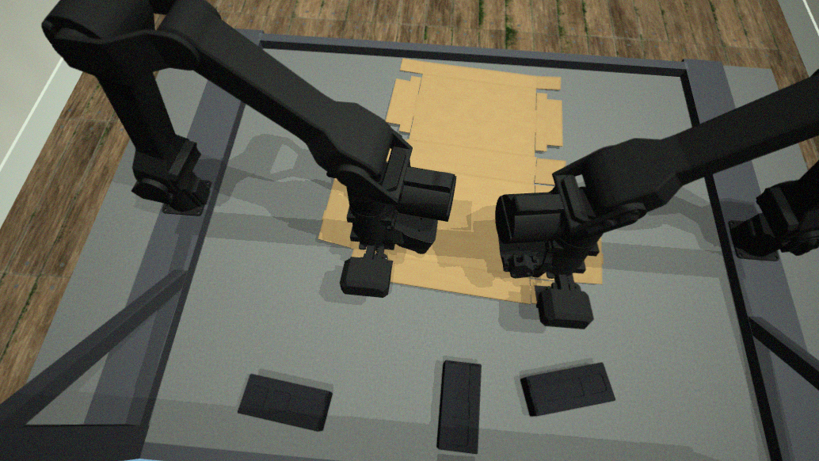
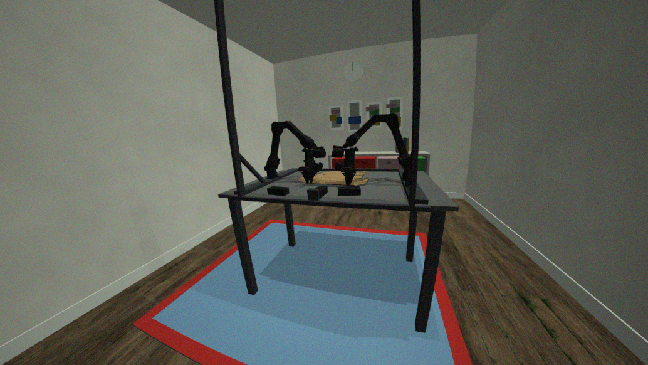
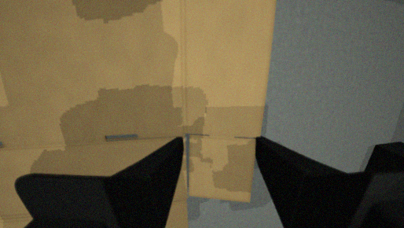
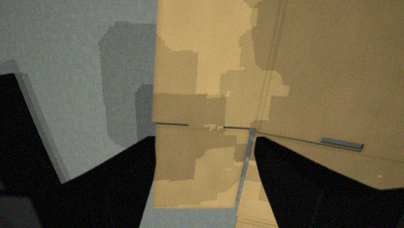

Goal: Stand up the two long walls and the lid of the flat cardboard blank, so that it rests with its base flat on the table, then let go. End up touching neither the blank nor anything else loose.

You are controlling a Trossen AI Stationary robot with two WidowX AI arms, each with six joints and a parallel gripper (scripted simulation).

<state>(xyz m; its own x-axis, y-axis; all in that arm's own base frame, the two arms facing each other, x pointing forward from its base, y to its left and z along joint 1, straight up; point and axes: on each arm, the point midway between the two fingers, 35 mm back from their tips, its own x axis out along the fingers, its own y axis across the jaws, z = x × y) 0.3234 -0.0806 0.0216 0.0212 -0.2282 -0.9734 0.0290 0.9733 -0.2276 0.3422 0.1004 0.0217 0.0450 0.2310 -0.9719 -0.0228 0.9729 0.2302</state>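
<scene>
Now: the corner flap 10 mm behind my left hand, 20 mm to the left of it and 30 mm below it. The rest, counted from my left hand: dark frame rail: 450 mm ahead, 130 mm to the right, 30 mm below.
</scene>
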